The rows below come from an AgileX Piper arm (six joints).
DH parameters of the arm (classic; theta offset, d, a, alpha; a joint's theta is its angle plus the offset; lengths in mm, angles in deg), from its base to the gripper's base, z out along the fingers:
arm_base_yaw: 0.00 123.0 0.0 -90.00
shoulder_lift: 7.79 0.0 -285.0 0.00
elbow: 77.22 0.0 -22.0 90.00
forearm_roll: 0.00 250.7 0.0 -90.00
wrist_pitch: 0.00 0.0 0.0 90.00
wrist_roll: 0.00 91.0 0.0 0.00
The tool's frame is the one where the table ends.
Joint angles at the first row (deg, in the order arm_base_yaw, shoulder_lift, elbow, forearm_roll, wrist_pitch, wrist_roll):
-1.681 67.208 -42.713 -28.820 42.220 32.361
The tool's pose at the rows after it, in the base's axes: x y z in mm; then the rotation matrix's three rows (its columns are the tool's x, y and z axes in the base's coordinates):
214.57 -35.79 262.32; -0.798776 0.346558 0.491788; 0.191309 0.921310 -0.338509; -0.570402 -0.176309 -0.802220
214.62 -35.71 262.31; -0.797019 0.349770 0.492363; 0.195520 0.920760 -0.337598; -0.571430 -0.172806 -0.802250
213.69 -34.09 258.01; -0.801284 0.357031 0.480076; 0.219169 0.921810 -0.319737; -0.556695 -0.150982 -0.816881
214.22 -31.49 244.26; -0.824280 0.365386 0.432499; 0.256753 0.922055 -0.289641; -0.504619 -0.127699 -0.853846
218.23 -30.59 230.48; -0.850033 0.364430 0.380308; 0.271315 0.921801 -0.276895; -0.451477 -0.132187 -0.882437
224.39 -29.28 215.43; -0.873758 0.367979 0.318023; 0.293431 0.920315 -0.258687; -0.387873 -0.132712 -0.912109
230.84 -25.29 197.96; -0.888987 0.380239 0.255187; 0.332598 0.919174 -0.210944; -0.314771 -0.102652 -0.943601
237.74 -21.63 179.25; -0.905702 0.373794 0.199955; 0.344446 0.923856 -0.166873; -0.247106 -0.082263 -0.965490
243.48 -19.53 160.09; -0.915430 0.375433 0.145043; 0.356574 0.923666 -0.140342; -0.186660 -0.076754 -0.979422
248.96 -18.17 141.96; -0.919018 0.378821 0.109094; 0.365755 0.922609 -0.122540; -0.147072 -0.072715 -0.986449
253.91 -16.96 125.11; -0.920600 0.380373 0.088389; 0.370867 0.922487 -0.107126; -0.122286 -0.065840 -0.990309
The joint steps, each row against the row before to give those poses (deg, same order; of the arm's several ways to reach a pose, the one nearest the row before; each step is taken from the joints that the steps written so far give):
-0.001 0.001 -0.002 0.000 0.000 0.024
-0.001 0.000 0.002 0.063 -0.047 0.221
0.000 0.218 0.547 1.648 -0.073 0.043
0.002 1.787 1.190 2.718 -0.006 -0.054
-0.001 2.842 0.553 1.020 -0.060 -0.001
0.000 3.731 -0.001 1.546 0.065 0.000
0.001 4.147 0.001 3.918 -0.690 -0.737
0.000 4.481 -0.001 3.388 -1.472 -1.847
0.000 4.553 0.002 1.889 -1.466 -0.630
-0.001 4.267 -0.001 0.986 -2.241 -0.001
0.002 3.896 -0.001 0.727 -2.746 -0.021

